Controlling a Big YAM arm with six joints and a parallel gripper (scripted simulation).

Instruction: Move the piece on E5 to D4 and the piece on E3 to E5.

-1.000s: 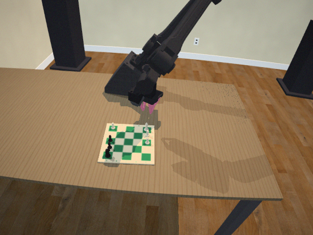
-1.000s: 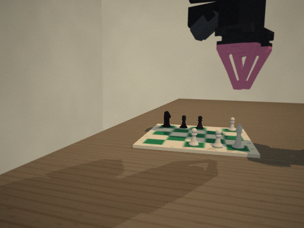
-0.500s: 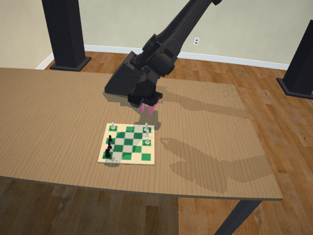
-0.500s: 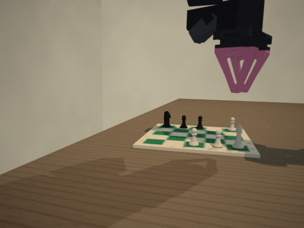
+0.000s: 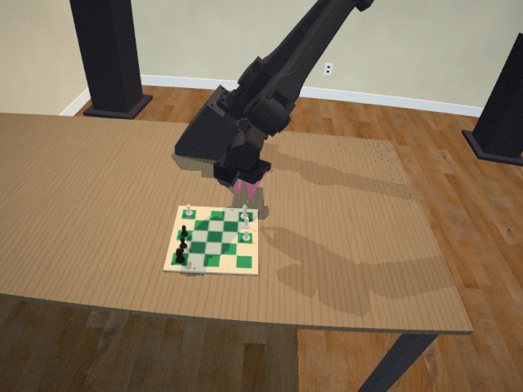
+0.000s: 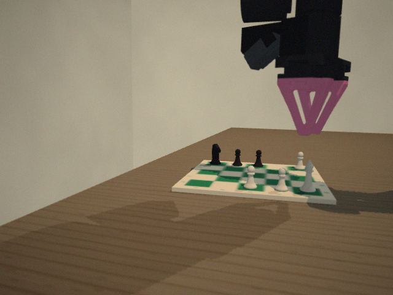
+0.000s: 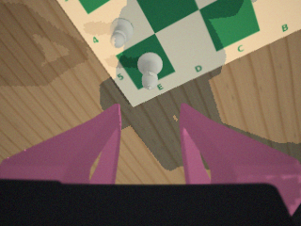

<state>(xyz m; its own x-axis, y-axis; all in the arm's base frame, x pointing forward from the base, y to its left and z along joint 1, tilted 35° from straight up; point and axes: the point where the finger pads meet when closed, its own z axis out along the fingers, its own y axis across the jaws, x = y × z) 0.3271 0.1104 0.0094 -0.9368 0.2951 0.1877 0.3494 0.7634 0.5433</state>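
Right now the white bishop is 7 cm below my hand. From my hand the other things lie so: black knight (17 cm ahead, 12 cm to the right, 7 cm below); then cream chessboard (9 cm below, 8 cm ahead, 6 cm to the right).
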